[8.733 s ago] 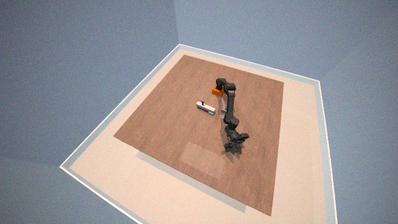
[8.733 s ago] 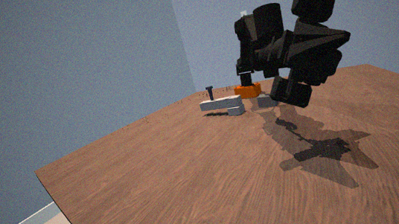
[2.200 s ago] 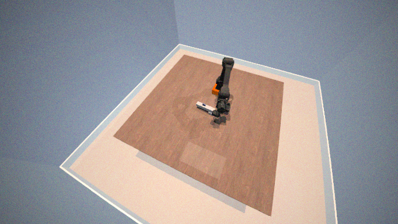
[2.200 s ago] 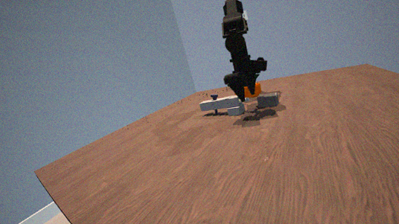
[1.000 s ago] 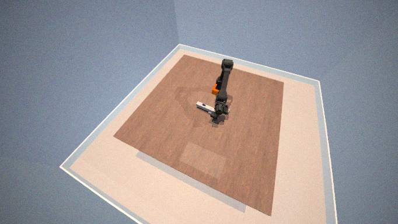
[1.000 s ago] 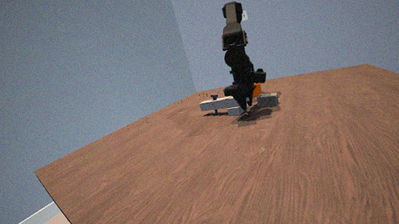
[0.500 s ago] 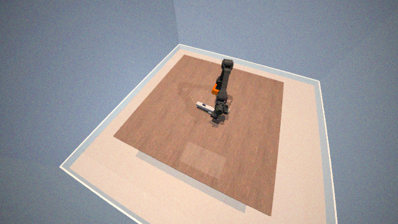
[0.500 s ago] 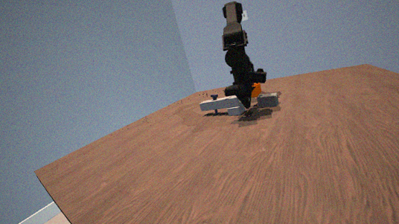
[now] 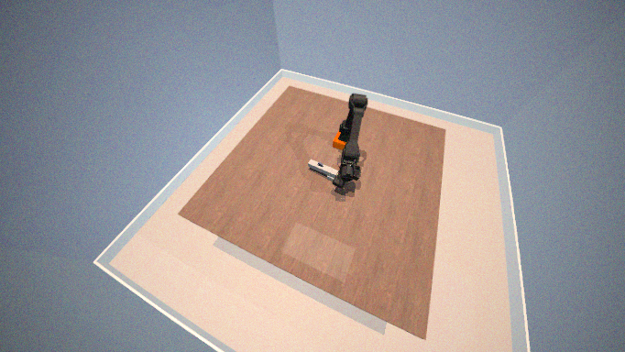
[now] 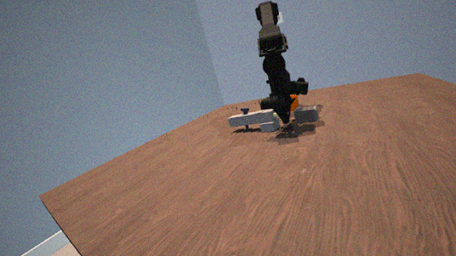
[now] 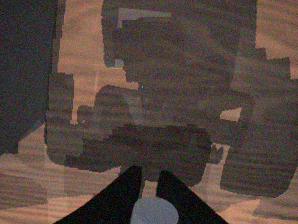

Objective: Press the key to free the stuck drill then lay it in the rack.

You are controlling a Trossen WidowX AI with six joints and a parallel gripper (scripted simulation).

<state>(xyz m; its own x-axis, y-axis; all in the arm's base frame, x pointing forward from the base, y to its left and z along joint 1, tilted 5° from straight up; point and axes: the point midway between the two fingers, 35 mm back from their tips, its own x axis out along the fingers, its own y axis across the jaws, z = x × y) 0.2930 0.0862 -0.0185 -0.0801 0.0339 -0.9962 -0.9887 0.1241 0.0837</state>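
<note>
The yellowish drill is 10 mm behind my gripper tip, 50 mm to the right of it and 30 mm above it. From my gripper tip the other things lie so: grey rack: 70 mm behind, 50 mm to the left; then dark blue key: 20 mm behind, 150 mm to the right, 30 mm above; then housing: 10 mm behind, 120 mm to the right, 20 mm above.
</note>
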